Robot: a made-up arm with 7 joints.
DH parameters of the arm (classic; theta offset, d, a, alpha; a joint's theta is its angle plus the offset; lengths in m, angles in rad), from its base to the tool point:
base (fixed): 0 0.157 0 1.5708
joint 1: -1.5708 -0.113 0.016 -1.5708
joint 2: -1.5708 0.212 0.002 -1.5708
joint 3: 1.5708 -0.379 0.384 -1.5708
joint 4: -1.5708 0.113 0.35 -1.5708
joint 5: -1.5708 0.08 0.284 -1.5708
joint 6: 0 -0.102 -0.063 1.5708
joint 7: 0 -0.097 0.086 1.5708
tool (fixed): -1.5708 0.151 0 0
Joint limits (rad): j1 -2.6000..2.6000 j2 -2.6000..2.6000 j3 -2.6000..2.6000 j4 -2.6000..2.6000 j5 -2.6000..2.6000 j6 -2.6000..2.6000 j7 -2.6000..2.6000
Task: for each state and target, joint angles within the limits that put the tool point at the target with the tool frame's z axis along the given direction. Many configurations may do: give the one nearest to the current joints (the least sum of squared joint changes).
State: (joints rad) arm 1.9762 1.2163 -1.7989 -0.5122 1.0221 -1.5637 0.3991
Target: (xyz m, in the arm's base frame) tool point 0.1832 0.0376 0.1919 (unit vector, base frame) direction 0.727 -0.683 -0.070
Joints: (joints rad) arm 2.2826 0.5166 -2.3796 -1.1136 1.6580 -2.4555 0.2872
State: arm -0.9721 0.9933 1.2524 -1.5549 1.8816 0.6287 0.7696
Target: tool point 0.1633 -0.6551 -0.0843 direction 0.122 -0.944 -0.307
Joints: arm -1.0150 1.3789 1.4111 -2.1134 2.2619 1.0412 0.8290
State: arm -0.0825 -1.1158 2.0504 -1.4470 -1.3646 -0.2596 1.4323
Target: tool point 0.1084 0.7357 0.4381 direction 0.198 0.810 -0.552
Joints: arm 1.0166 -0.5210 1.4398 -1.0573 -1.2569 -0.5727 1.0580
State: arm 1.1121 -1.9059 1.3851 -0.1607 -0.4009 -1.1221 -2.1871
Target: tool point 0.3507 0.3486 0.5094 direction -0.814 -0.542 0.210
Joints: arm 1.3455 -1.6513 1.3945 -0.2049 -0.5717 -0.9054 -2.1793
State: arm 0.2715 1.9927 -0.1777 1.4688 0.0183 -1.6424 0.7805
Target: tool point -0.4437 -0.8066 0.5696 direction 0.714 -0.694 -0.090
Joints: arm 0.2104 1.8973 0.4577 1.8315 0.7586 -1.6389 1.0515
